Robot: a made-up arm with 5 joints. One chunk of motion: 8 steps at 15 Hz.
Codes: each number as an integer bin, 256 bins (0 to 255) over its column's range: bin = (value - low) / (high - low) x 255, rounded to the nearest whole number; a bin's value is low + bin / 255 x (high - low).
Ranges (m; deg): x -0.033..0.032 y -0.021..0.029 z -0.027..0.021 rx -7.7..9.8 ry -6.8..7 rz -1..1
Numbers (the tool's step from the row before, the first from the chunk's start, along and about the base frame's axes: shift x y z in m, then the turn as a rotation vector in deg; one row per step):
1: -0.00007 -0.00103 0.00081 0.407 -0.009 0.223
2: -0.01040 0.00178 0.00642 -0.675 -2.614 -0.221
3: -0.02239 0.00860 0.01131 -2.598 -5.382 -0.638
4: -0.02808 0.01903 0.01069 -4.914 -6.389 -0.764
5: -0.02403 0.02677 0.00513 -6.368 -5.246 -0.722
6: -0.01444 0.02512 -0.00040 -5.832 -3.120 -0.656
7: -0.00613 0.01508 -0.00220 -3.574 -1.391 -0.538
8: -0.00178 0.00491 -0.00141 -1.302 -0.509 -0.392
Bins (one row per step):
1: 129 102 148 118 125 156
2: 89 116 178 102 77 99
3: 42 151 204 74 26 46
4: 19 204 200 41 8 30
5: 35 244 171 19 29 35
6: 73 235 141 27 68 44
7: 105 184 132 60 100 59
8: 122 132 136 93 116 78

